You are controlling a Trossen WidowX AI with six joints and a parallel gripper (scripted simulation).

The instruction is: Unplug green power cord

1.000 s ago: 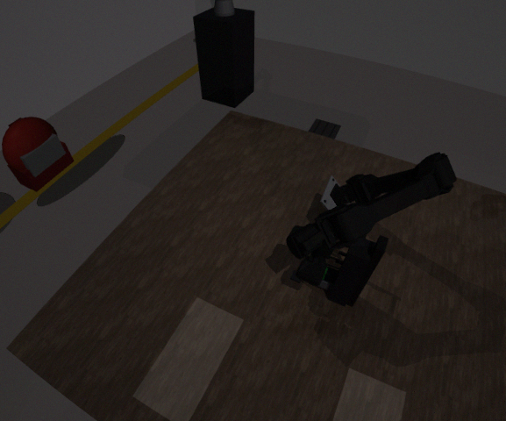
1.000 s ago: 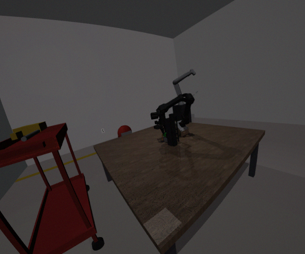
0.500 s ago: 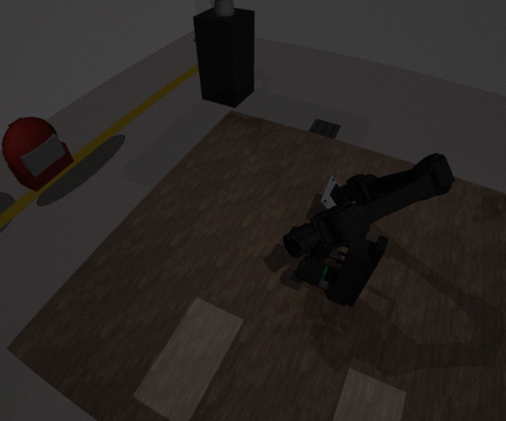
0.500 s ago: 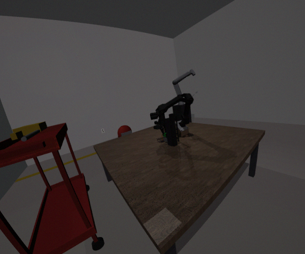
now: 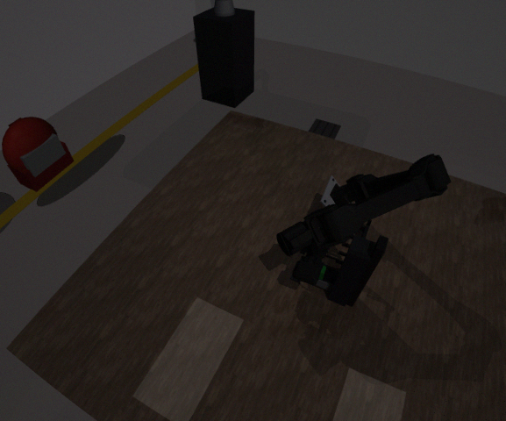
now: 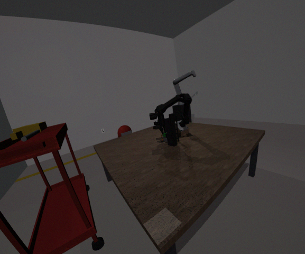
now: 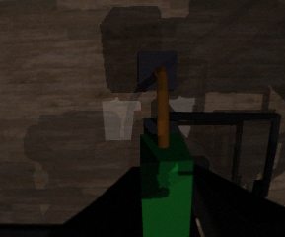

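Right now the green plug is 3 cm to the left of my gripper tip.
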